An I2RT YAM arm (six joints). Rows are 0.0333 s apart.
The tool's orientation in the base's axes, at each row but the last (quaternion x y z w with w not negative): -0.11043 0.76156 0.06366 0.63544; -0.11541 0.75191 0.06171 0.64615; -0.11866 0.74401 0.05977 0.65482; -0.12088 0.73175 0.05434 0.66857; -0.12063 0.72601 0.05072 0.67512; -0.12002 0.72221 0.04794 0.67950; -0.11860 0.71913 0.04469 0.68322; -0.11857 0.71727 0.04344 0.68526
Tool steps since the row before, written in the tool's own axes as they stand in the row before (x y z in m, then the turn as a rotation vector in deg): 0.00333 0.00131 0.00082 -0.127 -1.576 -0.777; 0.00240 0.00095 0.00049 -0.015 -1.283 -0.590; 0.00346 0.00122 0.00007 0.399 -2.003 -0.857; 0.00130 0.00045 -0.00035 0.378 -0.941 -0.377; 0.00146 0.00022 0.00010 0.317 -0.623 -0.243; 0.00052 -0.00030 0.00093 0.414 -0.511 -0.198; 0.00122 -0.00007 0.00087 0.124 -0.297 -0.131; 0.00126 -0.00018 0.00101 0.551 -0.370 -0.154
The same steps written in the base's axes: -0.00010 0.00117 -0.00348 -0.327 -1.698 0.336; -0.00010 0.00081 -0.00250 -0.238 -1.380 0.180; -0.00064 0.00085 -0.00351 -0.358 -2.181 -0.145; -0.00055 0.00021 -0.00129 -0.158 -1.038 -0.260; -0.00004 0.00008 -0.00148 -0.102 -0.693 -0.239; 0.00095 -0.00013 -0.00056 -0.090 -0.585 -0.349; 0.00082 0.00000 -0.00126 -0.063 -0.331 -0.086; 0.00098 -0.00009 -0.00129 -0.083 -0.454 -0.501
